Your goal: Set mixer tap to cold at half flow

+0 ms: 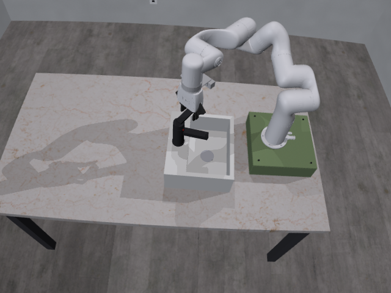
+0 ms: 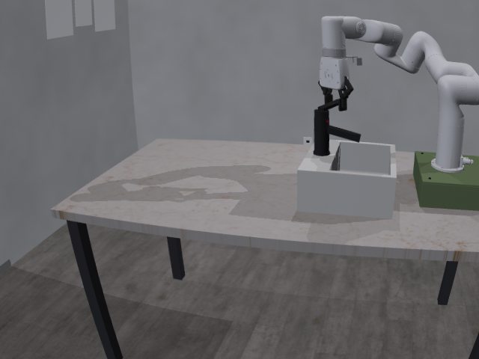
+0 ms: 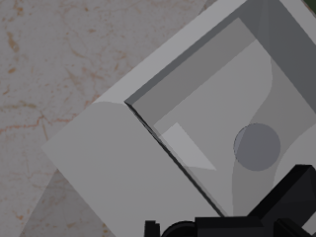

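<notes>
The lever is 20 mm to the left of my hand and 10 mm ahead of it. From my hand the other things lie so: white sink: 240 mm below, 80 mm behind, 50 mm to the left.
</notes>
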